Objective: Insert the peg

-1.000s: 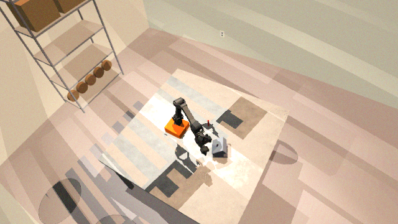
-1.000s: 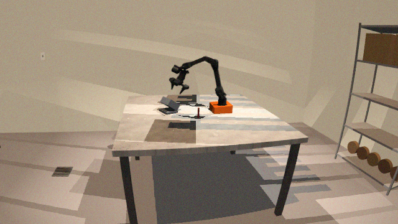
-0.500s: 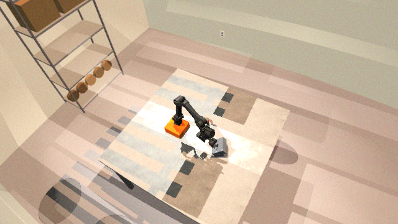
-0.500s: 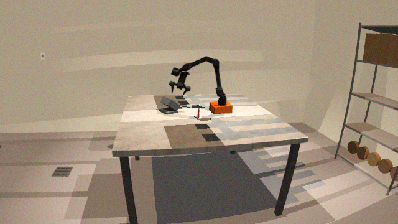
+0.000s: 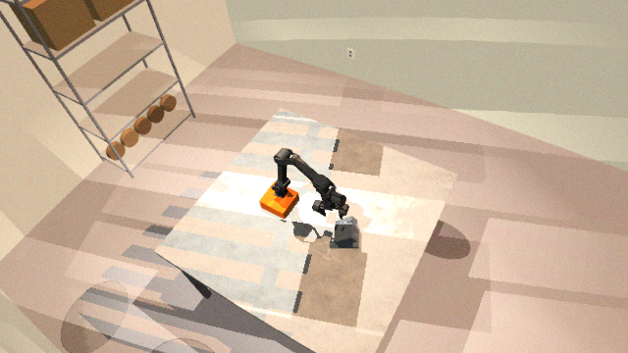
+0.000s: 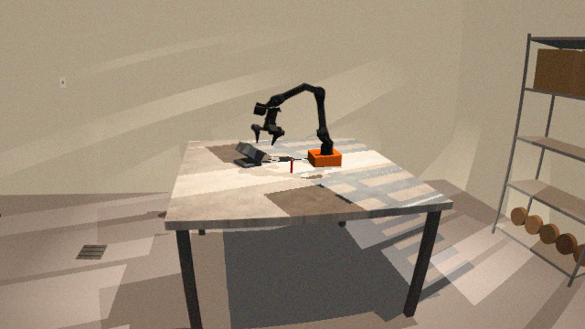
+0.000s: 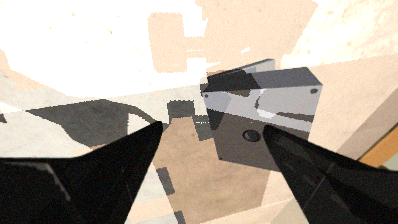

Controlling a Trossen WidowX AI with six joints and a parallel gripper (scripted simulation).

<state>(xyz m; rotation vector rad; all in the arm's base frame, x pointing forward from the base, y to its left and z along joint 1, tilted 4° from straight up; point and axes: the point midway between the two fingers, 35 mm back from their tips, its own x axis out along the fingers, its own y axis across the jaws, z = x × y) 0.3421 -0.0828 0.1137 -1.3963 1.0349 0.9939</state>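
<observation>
The red peg lies 100 mm behind my gripper tip, 180 mm to the left of it and 60 mm below it. Also, from my gripper tip: grey sloped panel: 80 mm ahead, 30 mm to the right, 50 mm below.
</observation>
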